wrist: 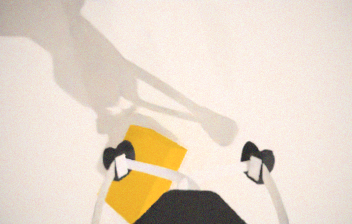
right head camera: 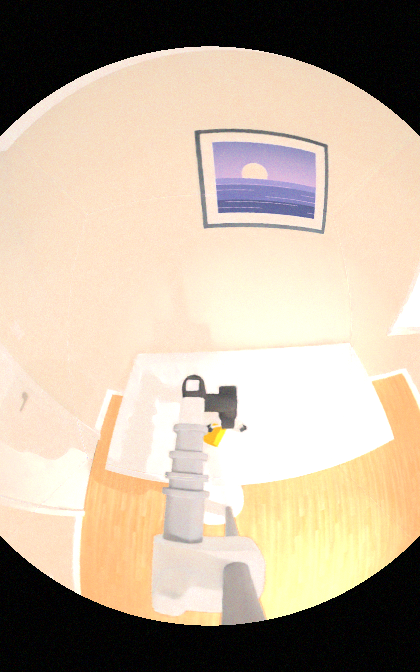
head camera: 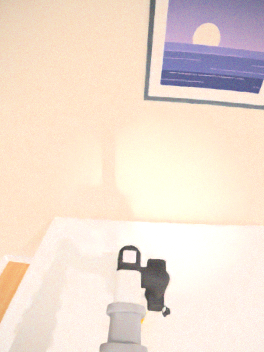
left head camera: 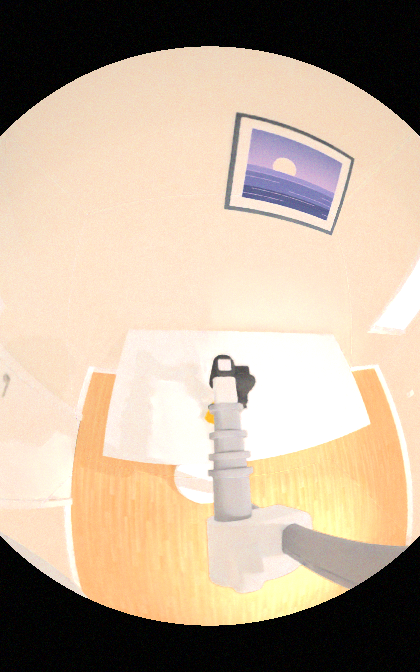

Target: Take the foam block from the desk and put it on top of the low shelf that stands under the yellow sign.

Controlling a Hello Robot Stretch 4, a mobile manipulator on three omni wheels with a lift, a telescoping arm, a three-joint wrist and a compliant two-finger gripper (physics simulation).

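Places are measured from the robot's base along level axes (x back, y left, z down), in centimetres.
Pixels of known places: gripper, fingertip midpoint: (wrist: pixel 185 154) (head camera: pixel 146 311).
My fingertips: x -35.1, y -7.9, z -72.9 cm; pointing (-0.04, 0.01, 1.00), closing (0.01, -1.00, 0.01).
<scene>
Behind a point stands the place of what it marks.
The yellow-orange foam block (head camera: pixel 143 320) {z -72.2, x -32.3, y -6.4 cm} (left head camera: pixel 210 416) (right head camera: pixel 214 436) (wrist: pixel 155 150) {z -75.0, x -35.9, y -4.7 cm} lies at an angle on the white desk (head camera: pixel 215 280) {z -69.2, x -50.7, y -41.8 cm} (left head camera: pixel 300 390) (right head camera: pixel 310 410) (wrist: pixel 300 75) {z -69.2, x -44.5, y -22.4 cm}. My gripper (right head camera: pixel 226 428) (wrist: pixel 185 154) {z -72.9, x -35.1, y -7.9 cm} is open above the desk, with its fingertips wide apart. In the wrist view the left fingertip overlaps the block's left edge, and much of the block shows between the fingers, nearer the left one. The right fingertip is off to the block's right. The arm hides part of the block in the head views. The low shelf and yellow sign do not show.
A framed sea picture (head camera: pixel 212 50) {z -160.3, x -88.2, y -26.5 cm} (left head camera: pixel 290 175) (right head camera: pixel 265 182) hangs on the wall behind the desk. A white rounded object (left head camera: pixel 192 485) (right head camera: pixel 230 497) shows at the desk's front edge. A door handle (left head camera: pixel 6 382) (right head camera: pixel 23 400) shows at the far left.
</scene>
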